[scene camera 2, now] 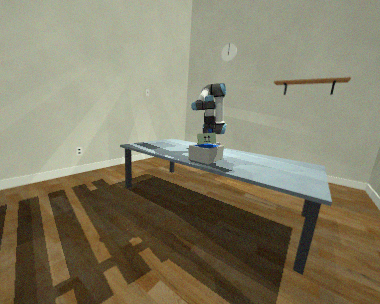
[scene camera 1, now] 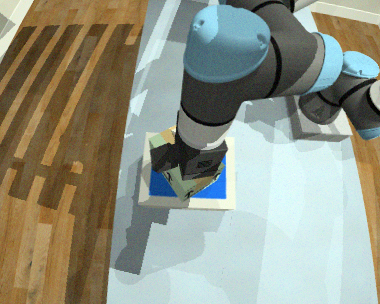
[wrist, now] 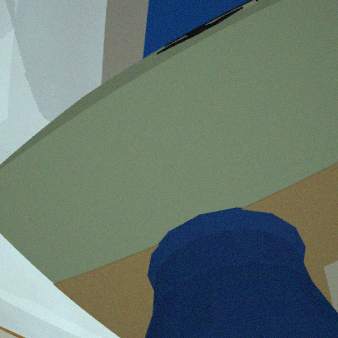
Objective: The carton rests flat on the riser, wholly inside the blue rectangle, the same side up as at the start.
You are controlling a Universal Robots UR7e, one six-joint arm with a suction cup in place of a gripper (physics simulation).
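Seen in the pictures: hand at its tool point: (scene camera 2: 210, 134) (wrist: 218, 231); arm's base at its link origin: (scene camera 1: 317, 107).
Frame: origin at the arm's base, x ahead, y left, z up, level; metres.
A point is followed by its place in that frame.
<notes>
The carton (scene camera 1: 183, 189) @[x 0.537, y 0.247, z 0.181 m] (scene camera 2: 201, 137) @[x 0.589, y 0.153, z 0.136 m] (wrist: 150, 150) @[x 0.542, y 0.213, z 0.177 m], green with a tan band and black arrows, is upright under my suction cup (scene camera 2: 207, 132) @[x 0.514, y 0.202, z 0.160 m] (wrist: 227, 235). The blue cup is on its top face and holds it; the cup is hidden in scene camera 1. The carton is over the blue rectangle (scene camera 1: 216, 191) @[x 0.448, y 0.248, z 0.061 m] (scene camera 2: 212, 146) @[x 0.513, y 0.229, z 0.061 m] (wrist: 175, 20) @[x 0.576, y 0.226, z 0.061 m] on the riser (scene camera 1: 231, 175) @[x 0.400, y 0.212, z 0.061 m] (scene camera 2: 200, 155) @[x 0.638, y 0.176, z -0.003 m] (wrist: 124, 37) @[x 0.569, y 0.256, z 0.061 m], very low; whether it touches cannot be told. It is turned relative to the rectangle, one corner close to the front blue edge in scene camera 1. The arm hides its far side.
The riser stands on the pale blue table (scene camera 1: 250, 250) @[x 0.352, y 0.431, z -0.059 m] (scene camera 2: 280, 172) @[x 0.512, y 0.767, z -0.059 m], near its left edge in scene camera 1. The arm's base block (scene camera 1: 320, 132) @[x 0.035, y 0.102, z 0.008 m] is at the right. The arm reaches over the table above the riser. A wall shelf (scene camera 2: 312, 81) is far behind.
</notes>
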